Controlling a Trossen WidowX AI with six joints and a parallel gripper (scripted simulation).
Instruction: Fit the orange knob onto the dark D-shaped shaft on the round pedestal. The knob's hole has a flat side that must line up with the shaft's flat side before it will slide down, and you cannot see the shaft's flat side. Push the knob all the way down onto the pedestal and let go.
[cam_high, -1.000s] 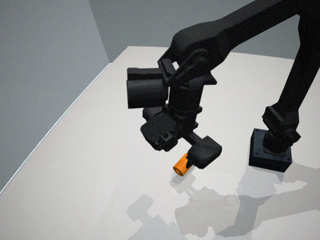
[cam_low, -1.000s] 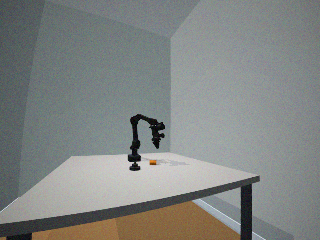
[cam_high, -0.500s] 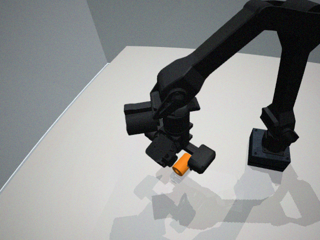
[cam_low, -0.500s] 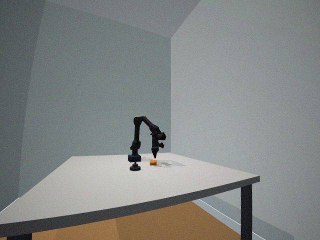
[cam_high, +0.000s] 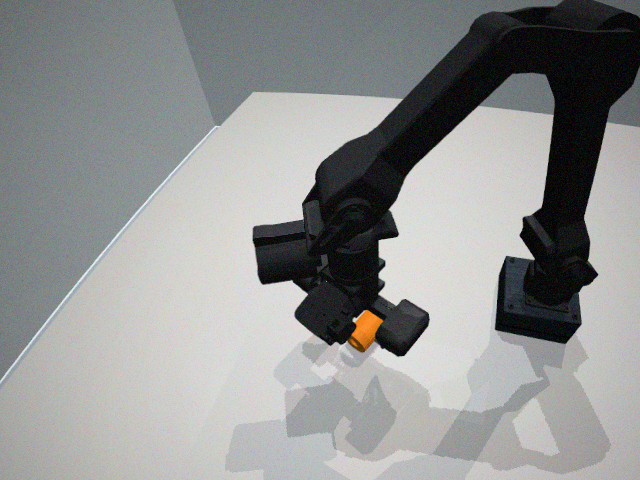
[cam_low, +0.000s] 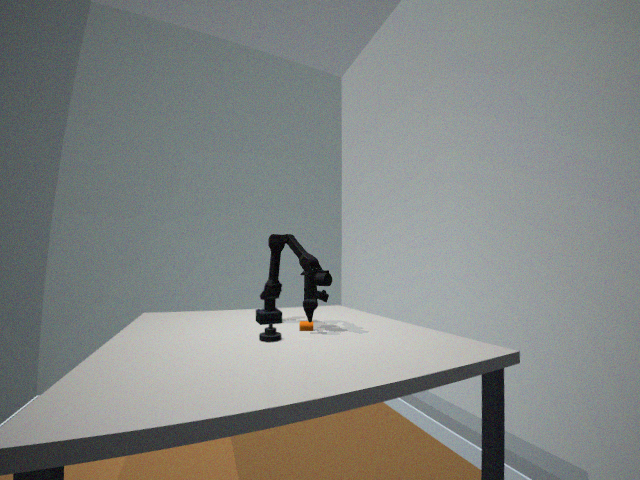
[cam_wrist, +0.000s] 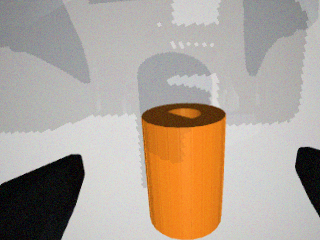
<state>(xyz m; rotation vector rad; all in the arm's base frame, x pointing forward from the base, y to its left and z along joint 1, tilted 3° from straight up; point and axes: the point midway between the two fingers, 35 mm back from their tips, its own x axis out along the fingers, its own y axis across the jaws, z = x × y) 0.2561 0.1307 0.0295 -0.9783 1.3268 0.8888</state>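
Now: the orange knob 20 mm to the right of my gripper tip, 20 mm below it and 10 mm behind it. From my gripper tip the other things lie so: pedestal: 200 mm to the right, 90 mm ahead, 10 mm below.
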